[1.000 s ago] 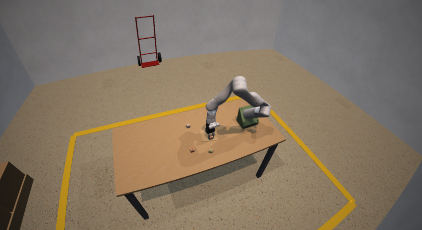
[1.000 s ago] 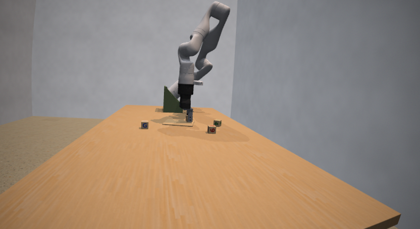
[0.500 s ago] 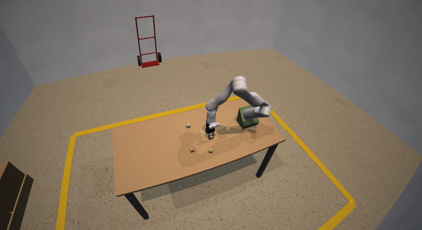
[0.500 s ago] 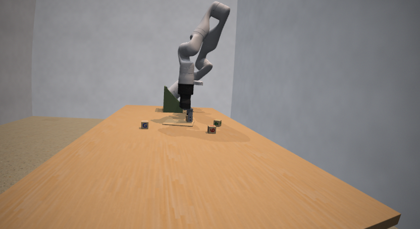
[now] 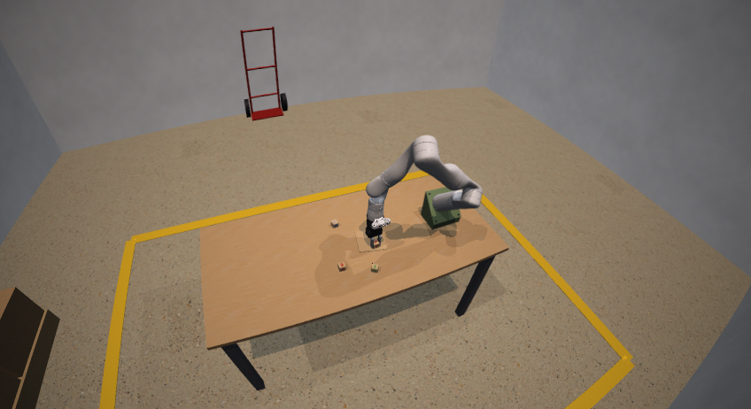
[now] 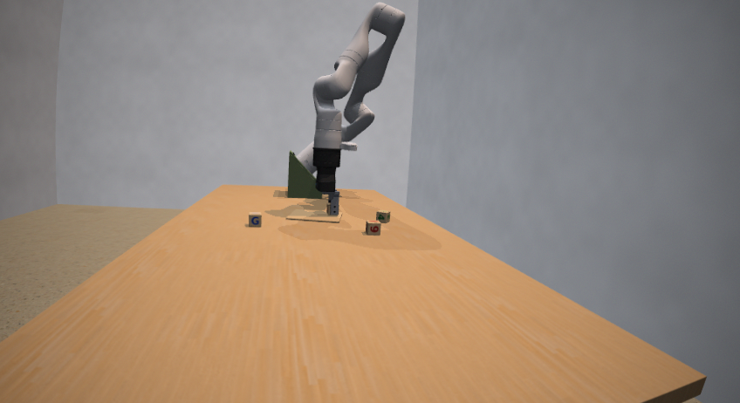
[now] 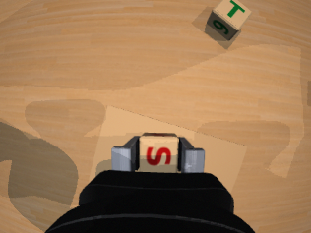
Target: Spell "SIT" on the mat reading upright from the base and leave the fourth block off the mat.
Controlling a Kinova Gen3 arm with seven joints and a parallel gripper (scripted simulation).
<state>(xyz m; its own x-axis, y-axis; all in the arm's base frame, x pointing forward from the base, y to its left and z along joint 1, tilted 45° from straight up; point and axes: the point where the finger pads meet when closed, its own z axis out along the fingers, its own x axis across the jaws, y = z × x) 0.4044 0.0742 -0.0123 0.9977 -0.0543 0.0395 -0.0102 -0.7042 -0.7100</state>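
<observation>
Now: hand 5 cm to the left of the tan mat and 2 cm above it. The rest, counted from my hand: green-marked block 7 cm ahead, 13 cm to the left, 1 cm below; then blue-marked block 13 cm ahead, 21 cm to the right, 1 cm below; then E block 20 cm ahead, 6 cm to the left, 1 cm below.
</observation>
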